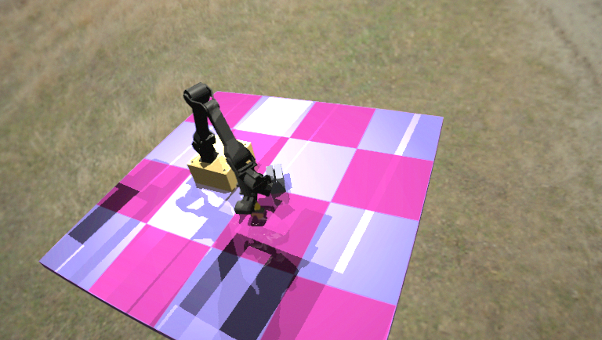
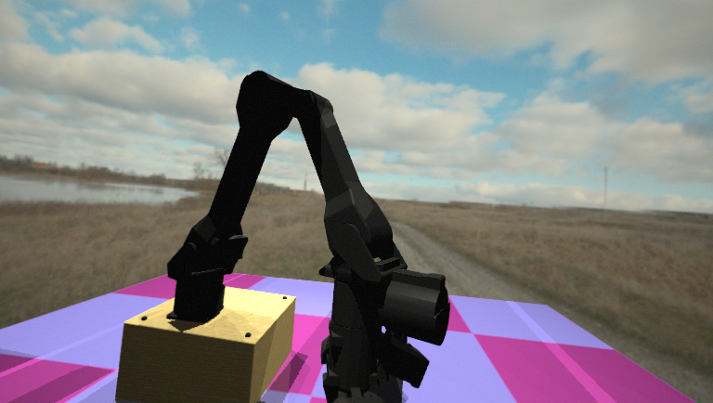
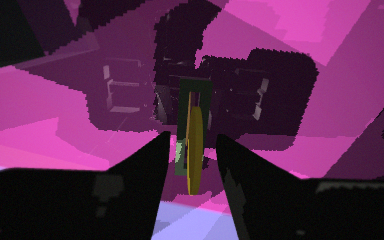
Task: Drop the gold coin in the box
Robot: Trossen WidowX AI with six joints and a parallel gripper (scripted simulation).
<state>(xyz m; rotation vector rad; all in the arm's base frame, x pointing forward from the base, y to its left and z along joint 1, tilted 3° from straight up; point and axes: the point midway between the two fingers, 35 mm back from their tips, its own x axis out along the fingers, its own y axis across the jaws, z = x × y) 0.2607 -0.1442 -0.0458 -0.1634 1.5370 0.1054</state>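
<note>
My gripper tip is 1 cm below the gold coin.
</note>
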